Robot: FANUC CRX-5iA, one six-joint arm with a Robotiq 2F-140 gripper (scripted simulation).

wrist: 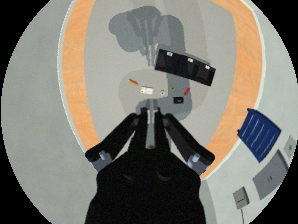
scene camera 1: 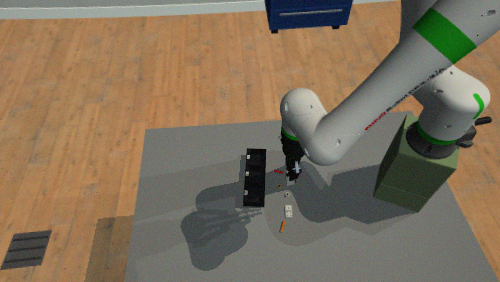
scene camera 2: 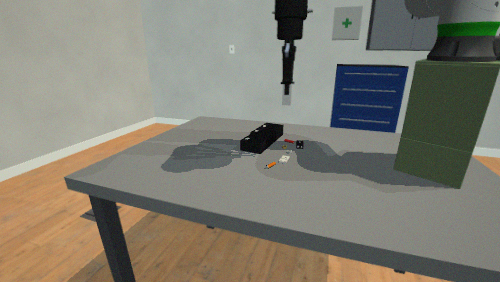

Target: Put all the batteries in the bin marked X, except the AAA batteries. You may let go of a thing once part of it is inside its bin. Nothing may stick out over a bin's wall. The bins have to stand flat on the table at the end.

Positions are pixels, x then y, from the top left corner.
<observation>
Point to a bin strip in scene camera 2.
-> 260, 139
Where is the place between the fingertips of my gripper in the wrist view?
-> At 151, 104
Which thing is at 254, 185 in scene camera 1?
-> A bin strip.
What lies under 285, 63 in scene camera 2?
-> My gripper.
</observation>
